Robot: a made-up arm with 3 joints. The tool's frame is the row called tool. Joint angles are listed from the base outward. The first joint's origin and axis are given. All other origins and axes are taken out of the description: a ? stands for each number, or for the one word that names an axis. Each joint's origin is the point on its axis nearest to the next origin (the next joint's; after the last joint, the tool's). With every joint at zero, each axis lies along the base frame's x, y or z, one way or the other. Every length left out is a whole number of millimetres.
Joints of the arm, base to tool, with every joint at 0 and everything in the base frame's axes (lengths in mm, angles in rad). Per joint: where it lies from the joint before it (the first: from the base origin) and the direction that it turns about. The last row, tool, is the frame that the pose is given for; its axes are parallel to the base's.
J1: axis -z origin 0 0 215
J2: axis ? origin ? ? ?
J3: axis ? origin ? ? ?
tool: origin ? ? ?
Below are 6 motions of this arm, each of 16 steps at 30 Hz.
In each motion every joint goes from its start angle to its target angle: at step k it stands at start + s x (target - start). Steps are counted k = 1, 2, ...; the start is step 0. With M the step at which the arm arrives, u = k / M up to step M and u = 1 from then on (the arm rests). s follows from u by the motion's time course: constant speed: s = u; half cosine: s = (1 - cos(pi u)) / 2; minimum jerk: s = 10 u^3 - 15 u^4 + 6 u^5.
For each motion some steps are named. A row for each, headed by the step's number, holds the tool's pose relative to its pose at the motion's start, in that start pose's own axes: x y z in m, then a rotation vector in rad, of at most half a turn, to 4 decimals.
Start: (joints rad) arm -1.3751 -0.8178 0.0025
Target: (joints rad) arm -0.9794 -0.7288 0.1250
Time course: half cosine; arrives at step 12
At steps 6, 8, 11, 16:
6: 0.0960 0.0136 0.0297 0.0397 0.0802 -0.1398
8: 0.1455 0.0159 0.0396 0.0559 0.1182 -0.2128
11: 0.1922 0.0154 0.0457 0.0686 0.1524 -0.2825
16: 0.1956 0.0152 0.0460 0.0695 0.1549 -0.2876

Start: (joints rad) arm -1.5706 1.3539 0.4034
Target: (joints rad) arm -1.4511 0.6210 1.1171
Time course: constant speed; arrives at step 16
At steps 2, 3, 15, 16:
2: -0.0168 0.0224 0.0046 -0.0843 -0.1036 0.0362
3: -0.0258 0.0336 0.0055 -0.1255 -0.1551 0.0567
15: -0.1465 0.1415 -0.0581 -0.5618 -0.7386 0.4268
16: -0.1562 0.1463 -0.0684 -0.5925 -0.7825 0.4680

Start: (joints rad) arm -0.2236 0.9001 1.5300
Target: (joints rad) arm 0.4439 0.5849 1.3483
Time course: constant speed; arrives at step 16
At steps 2, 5, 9, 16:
2: -0.0264 0.0310 -0.0290 -0.0551 -0.0416 0.0365
5: -0.0623 0.0749 -0.0786 -0.1440 -0.1002 0.0883
9: -0.1020 0.1277 -0.1555 -0.2733 -0.1713 0.1504
16: -0.1450 0.1994 -0.3142 -0.5264 -0.2765 0.2346

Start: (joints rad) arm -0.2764 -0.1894 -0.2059
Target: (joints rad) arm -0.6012 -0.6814 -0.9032
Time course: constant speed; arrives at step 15
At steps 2, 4, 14, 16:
2: -0.0001 0.0034 -0.0156 -0.0741 0.0834 0.0245
4: -0.0013 0.0051 -0.0332 -0.1502 0.1637 0.0416
14: -0.0205 -0.0247 -0.1386 -0.5400 0.5107 0.0101
16: -0.0230 -0.0319 -0.1494 -0.5779 0.5397 -0.0039

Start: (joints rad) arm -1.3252 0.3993 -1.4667
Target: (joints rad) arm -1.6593 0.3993 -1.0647
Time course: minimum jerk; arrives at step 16
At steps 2, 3, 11, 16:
2: -0.0017 -0.0006 -0.0014 -0.0049 -0.0044 0.0005
3: -0.0052 -0.0018 -0.0043 -0.0149 -0.0133 0.0017
11: -0.0947 -0.0384 -0.0711 -0.2437 -0.2214 0.0672
16: -0.1171 -0.0494 -0.0859 -0.2943 -0.2689 0.0927

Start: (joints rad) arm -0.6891 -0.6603 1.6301
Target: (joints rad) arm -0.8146 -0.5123 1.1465
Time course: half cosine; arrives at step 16
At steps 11, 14, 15, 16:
11: 0.0327 -0.0582 -0.0095 0.0950 0.3202 -0.1042
14: 0.0373 -0.0727 -0.0153 0.1243 0.3969 -0.1235
15: 0.0379 -0.0749 -0.0163 0.1290 0.4088 -0.1263
16: 0.0381 -0.0757 -0.0166 0.1306 0.4128 -0.1272

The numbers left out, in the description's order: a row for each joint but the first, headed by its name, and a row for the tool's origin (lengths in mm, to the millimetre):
J2: axis +x, xyz -323 393 0
J3: axis -y, xyz 0 -17 10
tool: xyz 113 0 192

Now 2 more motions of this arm.
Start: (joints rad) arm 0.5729 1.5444 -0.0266
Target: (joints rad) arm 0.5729 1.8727 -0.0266
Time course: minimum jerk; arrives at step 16
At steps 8, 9, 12, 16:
8: 0.0001 -0.0323 -0.0055 0.1641 0.0000 0.0044
9: 0.0002 -0.0396 -0.0075 0.2022 0.0000 0.0054
12: 0.0004 -0.0570 -0.0135 0.2942 0.0000 0.0078
16: 0.0004 -0.0632 -0.0161 0.3282 0.0000 0.0087

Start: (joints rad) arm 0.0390 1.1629 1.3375
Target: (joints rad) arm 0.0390 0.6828 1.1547
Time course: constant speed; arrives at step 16
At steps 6, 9, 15, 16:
6: 0.0131 0.0316 -0.0081 -0.0476 0.0684 0.1737
9: 0.0172 0.0486 -0.0131 -0.0759 0.1022 0.2593
15: 0.0199 0.0841 -0.0247 -0.1413 0.1685 0.4279
16: 0.0197 0.0901 -0.0269 -0.1534 0.1793 0.4556

